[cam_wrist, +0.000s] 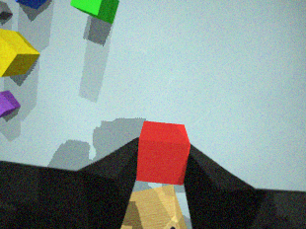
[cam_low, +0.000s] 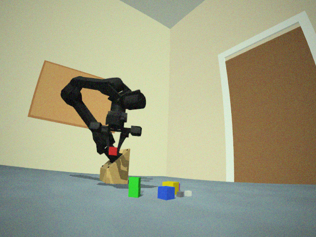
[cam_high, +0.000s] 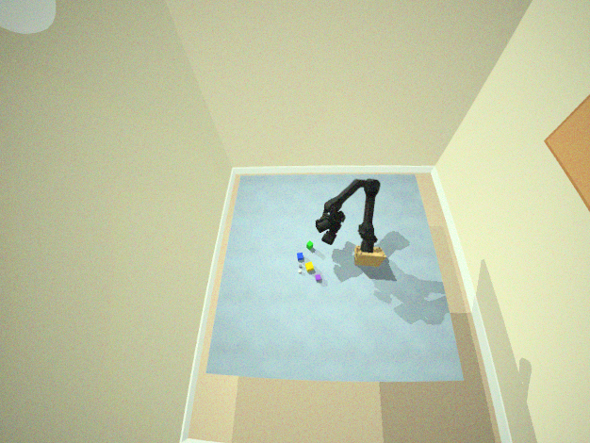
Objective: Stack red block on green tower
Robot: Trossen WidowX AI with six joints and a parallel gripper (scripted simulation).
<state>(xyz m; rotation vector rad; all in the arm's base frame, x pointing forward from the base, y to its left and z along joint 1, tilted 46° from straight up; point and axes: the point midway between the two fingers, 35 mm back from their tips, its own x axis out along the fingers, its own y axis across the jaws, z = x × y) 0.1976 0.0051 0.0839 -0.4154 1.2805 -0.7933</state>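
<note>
My gripper tip is now 17 cm short of the blue block, 12 cm to the right of it and 11 cm above it. The rest, counted from my gripper tip: red block: 1 cm above; purple block: 5 cm ahead, 23 cm to the left, 11 cm below; yellow block: 11 cm ahead, 18 cm to the left, 11 cm below.
</note>
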